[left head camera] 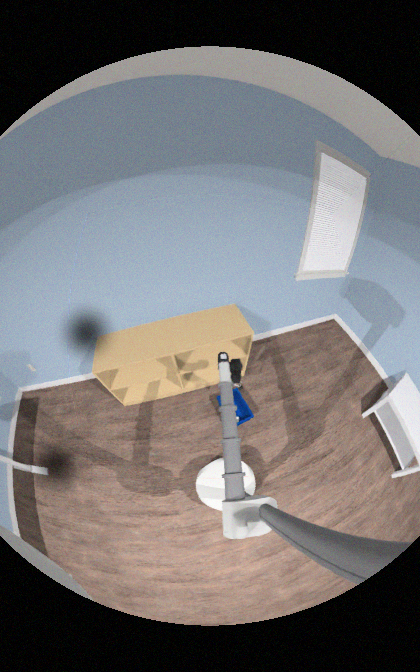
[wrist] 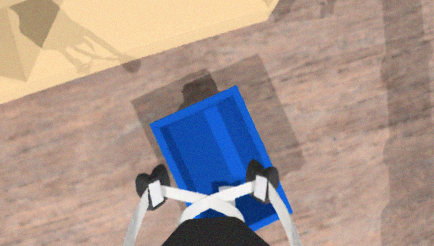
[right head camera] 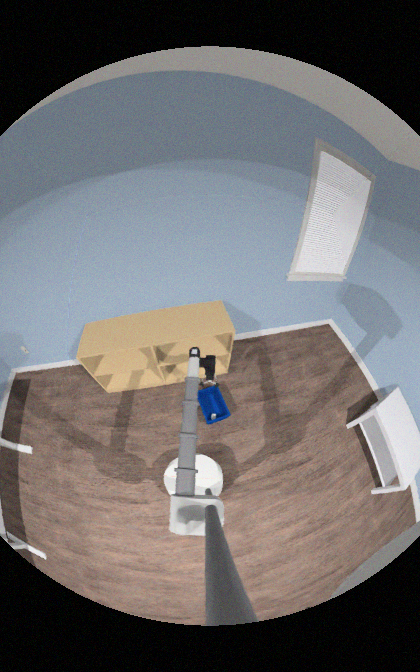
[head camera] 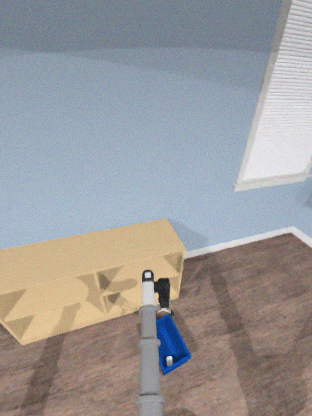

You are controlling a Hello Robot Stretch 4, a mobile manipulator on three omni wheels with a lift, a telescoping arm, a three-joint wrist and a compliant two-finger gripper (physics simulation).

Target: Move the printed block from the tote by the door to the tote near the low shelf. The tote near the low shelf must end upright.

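Places are measured from the robot's base along level axes (x back, y left, z down), in millimetres.
Pixels of known places: gripper, fingertip midpoint: (left head camera: 232, 389) (wrist: 207, 176) (head camera: 162, 316).
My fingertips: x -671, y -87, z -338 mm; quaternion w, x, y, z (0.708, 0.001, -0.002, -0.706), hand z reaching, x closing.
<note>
For each thing: its middle in the pictures, then the offset to it from my fingertips. "spot": a spot on its surface instead.
- blue tote, body centre: (wrist: 220, 164) (head camera: 166, 343) (left head camera: 233, 408) dx +42, dy -32, dz +304 mm
- small whitish printed block, body centre: (wrist: 226, 196) (head camera: 169, 361) dx +131, dy -46, dz +344 mm
- window, surface spot: (head camera: 280, 125) spot: dx -940, dy -983, dz -940 mm
A blue tote (head camera: 179, 341) (left head camera: 245, 406) (right head camera: 223, 403) (wrist: 195, 109) stands upright on the floor in front of the low shelf (head camera: 90, 250) (left head camera: 172, 330) (right head camera: 155, 325) (wrist: 165, 20). The small whitish printed block (head camera: 169, 360) (right head camera: 213, 416) (wrist: 227, 189) lies inside the tote, at the end away from the shelf. In the wrist view it is partly hidden behind the finger straps. My gripper (head camera: 165, 311) (left head camera: 237, 384) (right head camera: 209, 383) (wrist: 207, 176) is open, fingertips apart, with nothing between them. It hangs above the tote, near its shelf-side end in the head views. The tote by the door does not show.
My extended arm (head camera: 149, 370) (left head camera: 231, 450) (right head camera: 188, 445) reaches out from my white base (left head camera: 210, 487) (right head camera: 200, 477) and passes beside the tote. A white piece of furniture (left head camera: 407, 410) (right head camera: 400, 425) stands at the right wall. A window (head camera: 280, 125) is in the wall at the right.
</note>
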